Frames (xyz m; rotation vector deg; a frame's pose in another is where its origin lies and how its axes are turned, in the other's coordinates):
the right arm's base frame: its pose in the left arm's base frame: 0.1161 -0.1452 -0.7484 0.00 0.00 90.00
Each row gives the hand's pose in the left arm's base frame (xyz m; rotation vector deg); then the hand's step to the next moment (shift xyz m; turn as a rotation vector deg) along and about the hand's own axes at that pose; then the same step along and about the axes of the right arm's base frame.
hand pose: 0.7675 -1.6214 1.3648 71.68 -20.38 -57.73
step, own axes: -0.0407 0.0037 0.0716 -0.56 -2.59 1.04
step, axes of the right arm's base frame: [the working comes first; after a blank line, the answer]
step, axes of the left arm's base frame: -0.0719 -0.0122 0.0384 -2.18 -0.14 -1.83

-0.0122 0.0719 0.0384 -0.14 2.18 -1.83
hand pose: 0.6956 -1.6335 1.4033 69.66 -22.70 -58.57
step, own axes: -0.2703 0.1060 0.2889 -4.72 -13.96 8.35
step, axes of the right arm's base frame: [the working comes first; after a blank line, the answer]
step, axes of the left arm's base frame: -0.3079 0.0523 0.2650 -14.63 -0.94 -8.48

0.0523 0.3079 0.2650 -0.94 14.63 -8.48
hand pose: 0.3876 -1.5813 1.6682 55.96 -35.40 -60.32
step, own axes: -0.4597 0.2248 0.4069 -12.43 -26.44 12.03
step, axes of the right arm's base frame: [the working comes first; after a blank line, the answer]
step, axes of the left arm's base frame: -0.4159 0.3120 0.3963 -26.01 2.78 -17.72

0.3120 0.4159 0.3963 2.78 26.01 -17.72
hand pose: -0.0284 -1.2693 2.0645 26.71 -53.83 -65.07
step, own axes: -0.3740 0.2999 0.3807 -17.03 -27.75 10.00
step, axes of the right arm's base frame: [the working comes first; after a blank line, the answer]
step, axes of the left arm's base frame: -0.1894 0.5080 0.2844 -25.59 6.20 -21.60

0.5080 0.1894 0.2844 6.20 25.59 -21.60
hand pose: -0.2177 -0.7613 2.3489 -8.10 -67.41 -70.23
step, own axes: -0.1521 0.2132 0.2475 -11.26 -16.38 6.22
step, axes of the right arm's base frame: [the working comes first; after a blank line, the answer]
step, axes of the left arm's base frame: 0.0323 0.3447 0.1000 -15.15 4.65 -13.52

0.3447 -0.0323 0.1000 4.65 15.15 -13.52
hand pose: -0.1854 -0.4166 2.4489 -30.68 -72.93 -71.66
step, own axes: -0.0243 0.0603 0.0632 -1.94 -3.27 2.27
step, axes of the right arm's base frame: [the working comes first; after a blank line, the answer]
step, axes of the left arm's base frame: 0.0328 0.0831 0.0156 -3.50 1.70 -2.12

0.0831 -0.0328 0.0156 1.70 3.50 -2.12
